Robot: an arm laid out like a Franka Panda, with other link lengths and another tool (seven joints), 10 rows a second.
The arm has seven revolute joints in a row. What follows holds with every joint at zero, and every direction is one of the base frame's.
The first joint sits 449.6 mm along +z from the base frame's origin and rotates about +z.
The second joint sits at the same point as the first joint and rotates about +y.
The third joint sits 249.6 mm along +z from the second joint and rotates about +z.
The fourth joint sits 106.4 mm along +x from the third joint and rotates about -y.
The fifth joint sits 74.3 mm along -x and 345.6 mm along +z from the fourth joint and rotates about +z.
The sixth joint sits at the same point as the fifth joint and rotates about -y.
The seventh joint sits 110 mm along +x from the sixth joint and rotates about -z.
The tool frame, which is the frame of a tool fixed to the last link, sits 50 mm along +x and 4 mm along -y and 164.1 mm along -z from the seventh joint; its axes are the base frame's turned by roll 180, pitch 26.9 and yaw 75.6 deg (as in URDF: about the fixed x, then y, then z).
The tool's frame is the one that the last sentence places.
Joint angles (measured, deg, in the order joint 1, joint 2, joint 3, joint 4, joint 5, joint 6, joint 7), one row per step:
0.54, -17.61, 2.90, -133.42, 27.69, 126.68, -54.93
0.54, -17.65, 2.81, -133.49, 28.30, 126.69, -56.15
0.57, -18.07, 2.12, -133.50, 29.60, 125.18, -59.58
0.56, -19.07, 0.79, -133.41, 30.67, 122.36, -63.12
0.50, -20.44, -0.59, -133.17, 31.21, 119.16, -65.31
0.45, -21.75, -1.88, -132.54, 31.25, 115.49, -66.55
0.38, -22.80, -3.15, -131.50, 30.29, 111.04, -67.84
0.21, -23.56, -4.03, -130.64, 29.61, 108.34, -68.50
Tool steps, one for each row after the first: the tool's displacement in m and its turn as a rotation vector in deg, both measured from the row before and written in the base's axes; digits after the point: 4 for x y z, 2 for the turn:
-0.0006, 0.0002, 0.0005, 0.32, -0.41, 0.75
-0.0045, -0.0010, 0.0021, 0.94, -0.35, 2.53
-0.0074, -0.0050, 0.0057, 1.25, -0.06, 2.69
-0.0081, -0.0060, 0.0092, 1.23, 0.18, 1.86
-0.0083, -0.0049, 0.0106, 1.06, 0.60, 1.60
-0.0099, -0.0046, 0.0089, 0.29, 1.08, 2.39
-0.0058, -0.0054, 0.0083, 0.13, 0.37, 1.12

